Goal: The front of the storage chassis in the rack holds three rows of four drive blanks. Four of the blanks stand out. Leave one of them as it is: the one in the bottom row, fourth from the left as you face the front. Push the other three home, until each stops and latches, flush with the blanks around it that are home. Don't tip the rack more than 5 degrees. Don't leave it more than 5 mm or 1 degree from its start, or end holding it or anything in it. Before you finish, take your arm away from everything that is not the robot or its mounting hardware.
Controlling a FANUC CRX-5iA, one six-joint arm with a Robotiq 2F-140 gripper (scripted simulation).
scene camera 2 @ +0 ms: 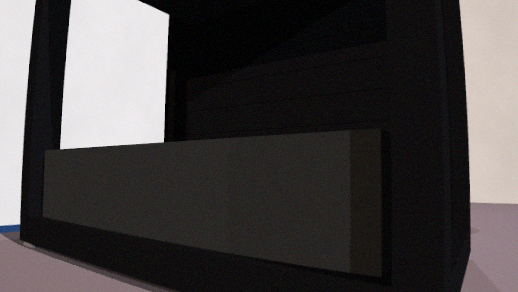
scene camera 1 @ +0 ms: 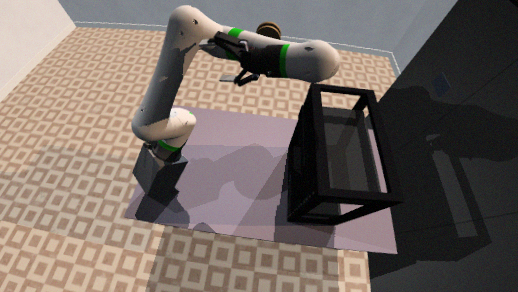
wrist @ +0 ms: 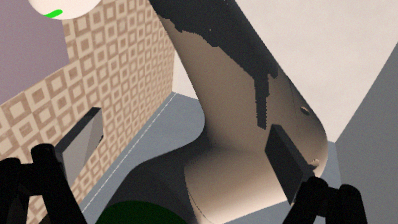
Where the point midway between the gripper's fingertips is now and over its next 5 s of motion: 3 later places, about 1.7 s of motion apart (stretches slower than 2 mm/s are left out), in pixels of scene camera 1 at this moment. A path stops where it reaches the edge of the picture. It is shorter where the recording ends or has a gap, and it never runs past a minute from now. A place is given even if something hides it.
My gripper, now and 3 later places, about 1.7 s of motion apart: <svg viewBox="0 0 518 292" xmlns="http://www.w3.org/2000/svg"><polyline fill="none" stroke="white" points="211,62 209,84 219,122 247,153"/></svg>
